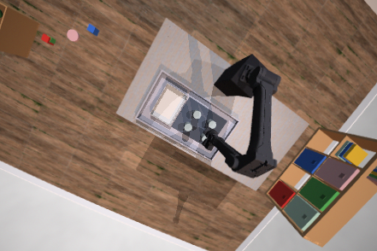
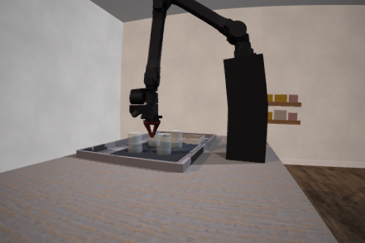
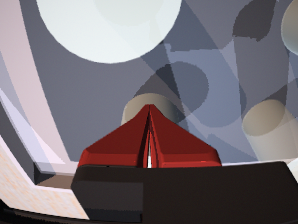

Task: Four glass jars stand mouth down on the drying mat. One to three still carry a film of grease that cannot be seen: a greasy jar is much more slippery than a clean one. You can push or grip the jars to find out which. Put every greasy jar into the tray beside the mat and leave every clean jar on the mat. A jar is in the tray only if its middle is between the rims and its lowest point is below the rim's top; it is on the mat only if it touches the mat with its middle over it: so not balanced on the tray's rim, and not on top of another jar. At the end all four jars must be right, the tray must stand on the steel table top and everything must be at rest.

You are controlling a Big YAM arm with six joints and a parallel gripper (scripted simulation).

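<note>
My hand is 8 cm to the left of the dark drying mat, 8 cm above it and 1 cm past it. The rest, counted from my hand: pale tray (39 cm to the right, 7 cm below, 6 cm behind).
</note>
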